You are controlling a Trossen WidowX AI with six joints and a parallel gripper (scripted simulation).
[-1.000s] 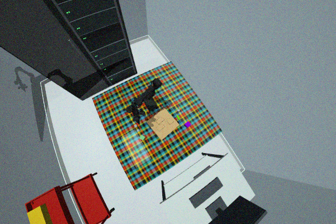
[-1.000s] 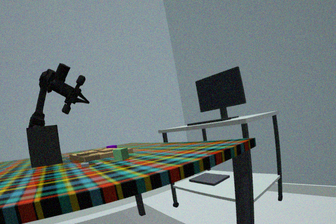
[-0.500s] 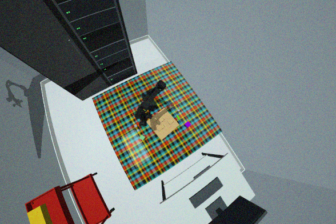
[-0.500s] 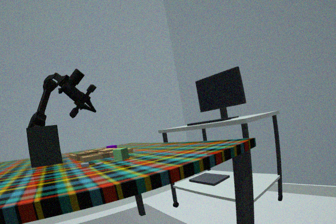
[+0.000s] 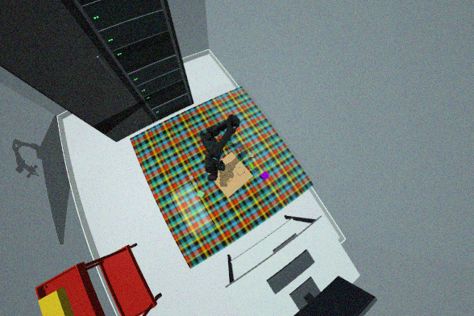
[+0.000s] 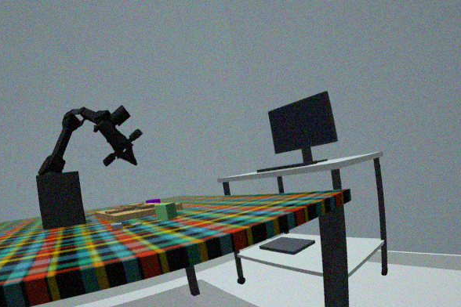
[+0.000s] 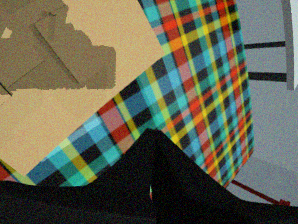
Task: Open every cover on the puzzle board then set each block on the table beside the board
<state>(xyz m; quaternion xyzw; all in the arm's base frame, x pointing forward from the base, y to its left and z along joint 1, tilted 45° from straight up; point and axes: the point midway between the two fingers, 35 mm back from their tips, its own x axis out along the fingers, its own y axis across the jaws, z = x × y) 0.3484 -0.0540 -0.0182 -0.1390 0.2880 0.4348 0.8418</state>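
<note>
The bright green block is 330 mm to the left of my gripper tip, 190 mm below it and 20 mm behind it. From my gripper tip the other things lie so: purple block (400 mm to the left, 180 mm below, 110 mm ahead); grey piece (200 mm to the right, 190 mm below, 120 mm behind); pale green block (170 mm to the right, 170 mm below, 50 mm ahead).
</note>
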